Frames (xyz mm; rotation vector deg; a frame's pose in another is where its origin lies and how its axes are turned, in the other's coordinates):
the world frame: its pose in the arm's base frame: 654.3 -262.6 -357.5 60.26 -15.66 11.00
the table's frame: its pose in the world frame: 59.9 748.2 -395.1 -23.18 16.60 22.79
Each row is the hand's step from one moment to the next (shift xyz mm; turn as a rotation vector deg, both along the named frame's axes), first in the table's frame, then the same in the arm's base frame.
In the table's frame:
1: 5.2 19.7 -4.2 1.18 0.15 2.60
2: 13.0 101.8 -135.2 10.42 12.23 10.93
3: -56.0 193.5 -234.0 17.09 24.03 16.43
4: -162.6 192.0 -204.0 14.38 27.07 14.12
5: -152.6 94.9 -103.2 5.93 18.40 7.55
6: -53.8 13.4 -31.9 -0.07 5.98 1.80
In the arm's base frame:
1: -7.6 18.2 6.6 0.70 -0.78 2.66
2: -43.9 150.5 -65.2 0.27 7.24 18.03
3: -148.7 234.5 -134.9 -1.88 15.41 29.98
4: -234.1 165.7 -150.4 -5.74 17.45 28.31
5: -172.9 48.6 -103.3 -6.84 11.16 16.11
6: -49.1 1.0 -41.0 -3.77 3.03 3.95

